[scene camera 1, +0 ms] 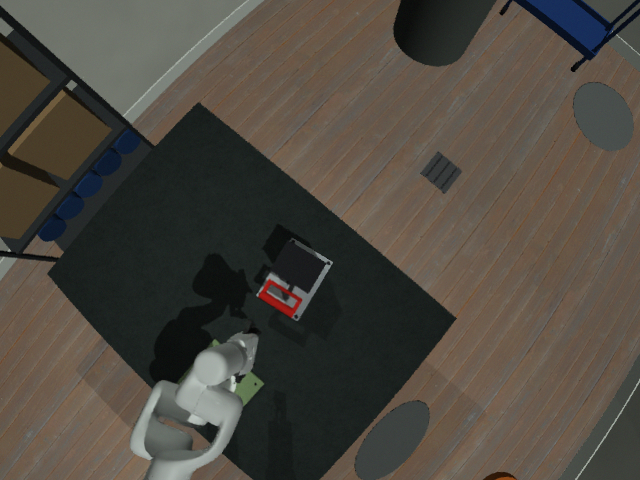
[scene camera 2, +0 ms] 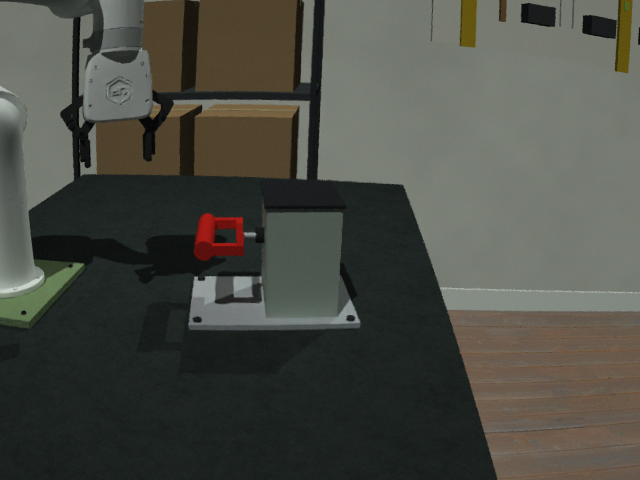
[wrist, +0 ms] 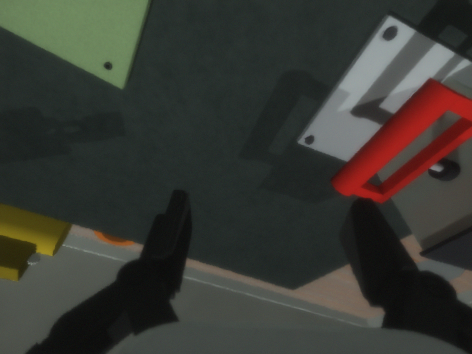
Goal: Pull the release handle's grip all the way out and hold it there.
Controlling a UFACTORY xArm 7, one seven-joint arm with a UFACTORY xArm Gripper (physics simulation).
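Observation:
The release handle's red grip (scene camera 1: 278, 305) (scene camera 2: 205, 237) (wrist: 392, 137) is a thick bar on a rectangular frame. A short stretch of metal rod (scene camera 2: 250, 235) shows between the frame and the pale housing (scene camera 2: 302, 263) (wrist: 425, 205). The housing has a black top (scene camera 1: 301, 266) and stands on a white base plate (scene camera 1: 319, 284) (scene camera 2: 227, 316) (wrist: 332, 135). My gripper (scene camera 2: 117, 161) (wrist: 268, 213) is open and empty, pointing down, above and to the left of the grip in scene camera 2's view. In the wrist view the right fingertip appears near the grip's lower end; they are apart.
The green mounting plate (scene camera 1: 250, 388) (scene camera 2: 51, 297) (wrist: 90, 42) lies under the arm's base. The device stands on a dark table top (scene camera 1: 206, 170) (scene camera 2: 330, 413). A shelf rack (scene camera 2: 315, 103) with brown boxes (scene camera 2: 248, 139) stands behind the table.

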